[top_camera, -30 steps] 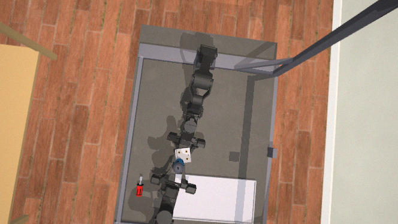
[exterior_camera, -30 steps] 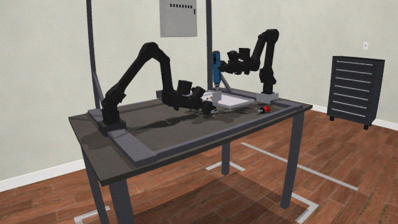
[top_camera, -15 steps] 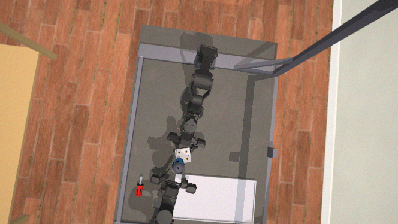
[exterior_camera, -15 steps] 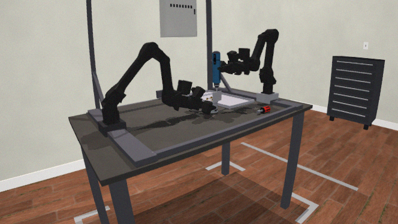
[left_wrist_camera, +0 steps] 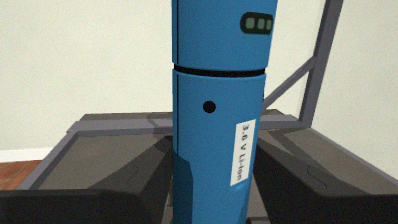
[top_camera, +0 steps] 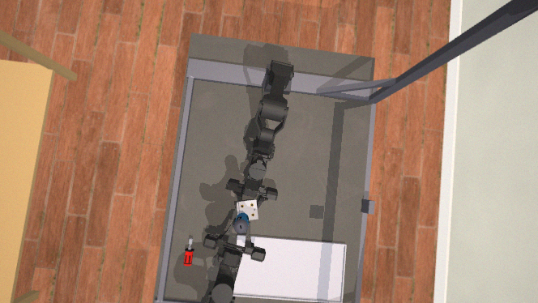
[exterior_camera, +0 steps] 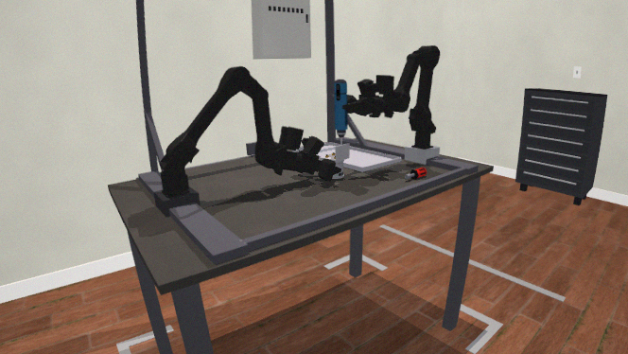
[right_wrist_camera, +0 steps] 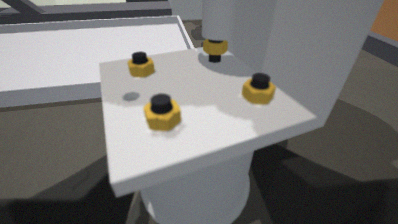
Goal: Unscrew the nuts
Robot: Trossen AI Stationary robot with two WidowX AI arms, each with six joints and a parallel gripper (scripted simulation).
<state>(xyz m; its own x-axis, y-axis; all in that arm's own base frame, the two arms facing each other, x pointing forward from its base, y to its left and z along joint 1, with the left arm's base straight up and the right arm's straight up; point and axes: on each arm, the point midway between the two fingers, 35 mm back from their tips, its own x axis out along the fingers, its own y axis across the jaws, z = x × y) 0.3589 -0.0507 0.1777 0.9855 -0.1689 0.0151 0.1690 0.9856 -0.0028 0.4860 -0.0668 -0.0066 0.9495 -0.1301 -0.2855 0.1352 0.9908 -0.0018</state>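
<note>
The joint module lies 3 cm to the left of my right hand. The rest, counted from my right hand: grey socket: 6 cm above, 5 cm to the left, 1 cm ahead; red-handled tool: 24 cm to the left, 17 cm ahead, 2 cm below; white bracket: 4 cm above, 3 cm to the left.
</note>
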